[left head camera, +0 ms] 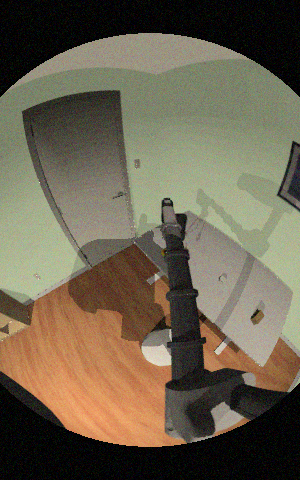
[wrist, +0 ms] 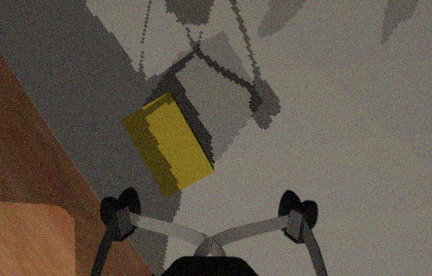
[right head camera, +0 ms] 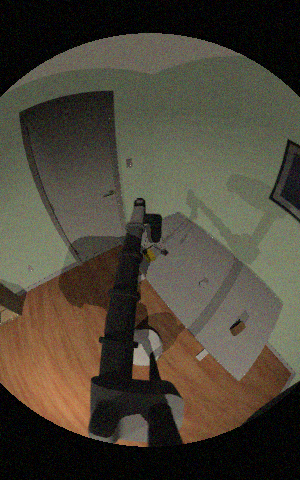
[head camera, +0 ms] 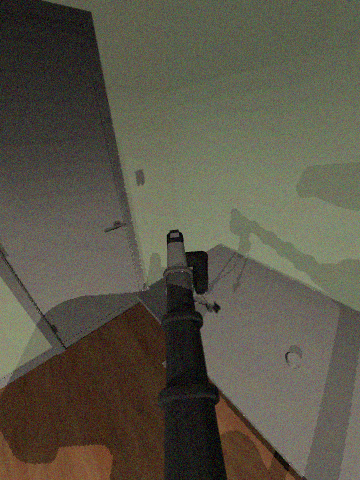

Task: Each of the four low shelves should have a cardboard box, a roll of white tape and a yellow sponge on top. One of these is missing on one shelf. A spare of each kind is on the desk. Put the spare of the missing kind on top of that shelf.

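Observation:
The yellow sponge (wrist: 172,147) (right head camera: 150,255) lies on the grey-white desk (wrist: 340,165) (right head camera: 255,305) (left head camera: 280,295) (head camera: 265,325), near its corner and long edge. My gripper (wrist: 209,206) is open and empty, above the desk; in the wrist view the sponge shows ahead of the fingertips, left of their middle. The arm hides most of the sponge in the left head view. The white tape roll (head camera: 294,366) (left head camera: 223,277) (right head camera: 203,282) stands near the desk's middle. The cardboard box (left head camera: 257,316) (right head camera: 237,328) is towards the far right end.
A white round object (left head camera: 156,347) (right head camera: 147,348) stands on the wooden floor (left head camera: 90,370) beside the desk. Part of a wooden shelf unit (left head camera: 15,320) shows at the left edge. A grey door (head camera: 55,175) (left head camera: 82,170) is in the wall behind. A framed picture (left head camera: 293,187) hangs at right.

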